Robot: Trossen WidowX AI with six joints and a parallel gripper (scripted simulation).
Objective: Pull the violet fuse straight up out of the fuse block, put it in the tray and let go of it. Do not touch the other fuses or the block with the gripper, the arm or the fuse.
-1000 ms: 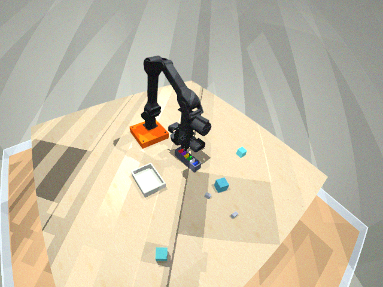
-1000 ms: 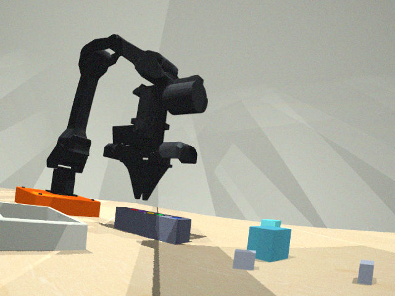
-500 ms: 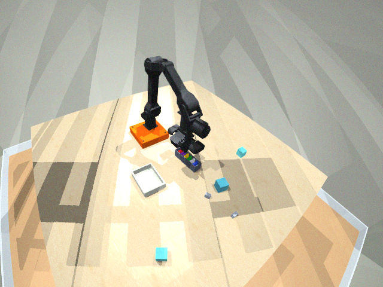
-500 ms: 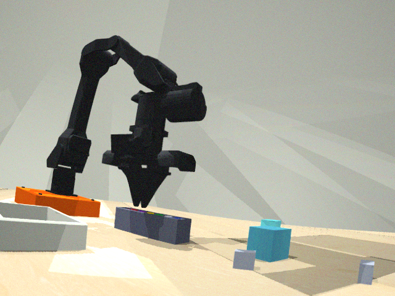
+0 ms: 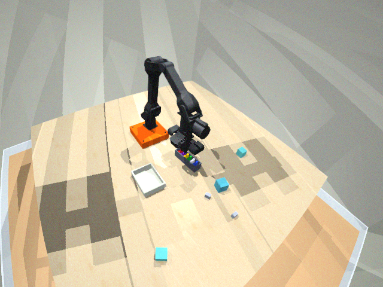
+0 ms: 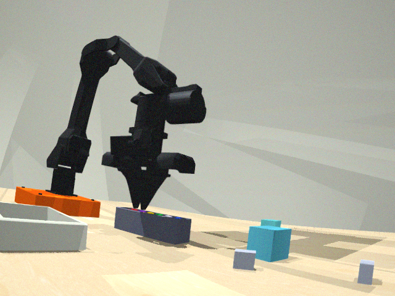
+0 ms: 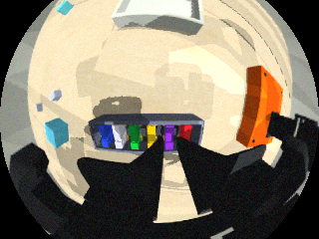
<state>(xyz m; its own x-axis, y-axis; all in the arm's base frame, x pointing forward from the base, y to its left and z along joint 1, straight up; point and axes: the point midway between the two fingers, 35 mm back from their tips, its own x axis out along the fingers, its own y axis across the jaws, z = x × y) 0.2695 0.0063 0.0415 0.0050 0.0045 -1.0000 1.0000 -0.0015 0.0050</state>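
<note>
The violet fuse is 2 cm below my gripper tip. From my gripper tip the other things lie so: white tray 1 cm ahead, 21 cm to the right, 4 cm below.
</note>
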